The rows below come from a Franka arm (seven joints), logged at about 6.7 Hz.
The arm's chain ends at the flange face. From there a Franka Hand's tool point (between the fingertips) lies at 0.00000 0.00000 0.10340 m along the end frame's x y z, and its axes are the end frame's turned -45 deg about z.
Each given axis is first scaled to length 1.
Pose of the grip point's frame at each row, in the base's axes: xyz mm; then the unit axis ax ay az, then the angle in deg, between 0 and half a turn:
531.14 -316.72 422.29 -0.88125 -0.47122 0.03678 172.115
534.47 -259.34 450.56 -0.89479 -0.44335 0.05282 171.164
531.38 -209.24 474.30 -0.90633 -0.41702 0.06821 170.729
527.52 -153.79 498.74 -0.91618 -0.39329 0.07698 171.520
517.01 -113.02 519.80 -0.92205 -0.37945 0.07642 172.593
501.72 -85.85 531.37 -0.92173 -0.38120 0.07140 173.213
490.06 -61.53 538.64 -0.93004 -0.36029 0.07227 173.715
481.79 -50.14 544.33 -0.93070 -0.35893 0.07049 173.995
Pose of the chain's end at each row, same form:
544.50 -325.65 524.43 -0.99336 -0.09800 0.06029 174.328
551.23 -268.74 552.16 -0.99468 -0.06707 0.07824 174.152
551.03 -218.49 575.39 -0.99485 -0.03836 0.09385 174.423
548.02 -161.53 599.79 -0.99498 -0.01272 0.09929 175.538
536.58 -119.34 621.13 -0.99545 0.00228 0.09522 176.505
519.94 -91.50 632.99 -0.99607 0.00055 0.08853 176.858
508.00 -66.69 640.34 -0.99588 0.02302 0.08767 177.361
499.20 -54.99 646.14 -0.99607 0.02453 0.08510 177.541

